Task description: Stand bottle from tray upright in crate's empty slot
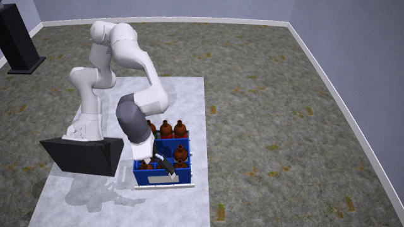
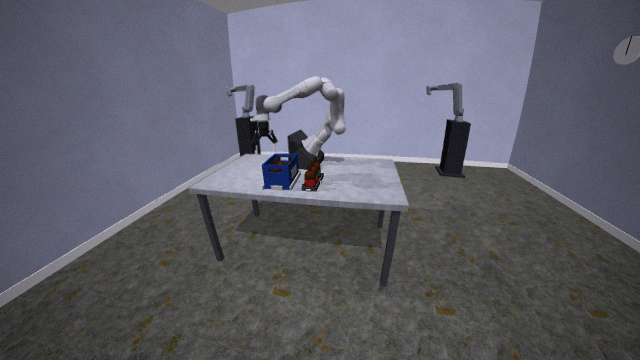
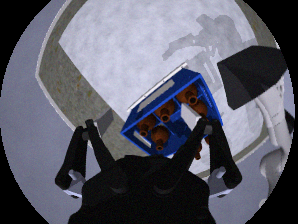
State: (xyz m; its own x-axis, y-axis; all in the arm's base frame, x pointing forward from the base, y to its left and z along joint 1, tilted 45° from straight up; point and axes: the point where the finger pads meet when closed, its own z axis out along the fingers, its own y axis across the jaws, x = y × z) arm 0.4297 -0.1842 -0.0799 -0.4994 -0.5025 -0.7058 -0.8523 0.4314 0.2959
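Right now the bottle is 340 mm to the left of my hand, 140 mm below it and 30 mm behind it. From my hand the other things lie so: dark tray 340 mm to the left, 210 mm below, 40 mm behind; then crate 140 mm below, 110 mm to the left, 10 mm behind.
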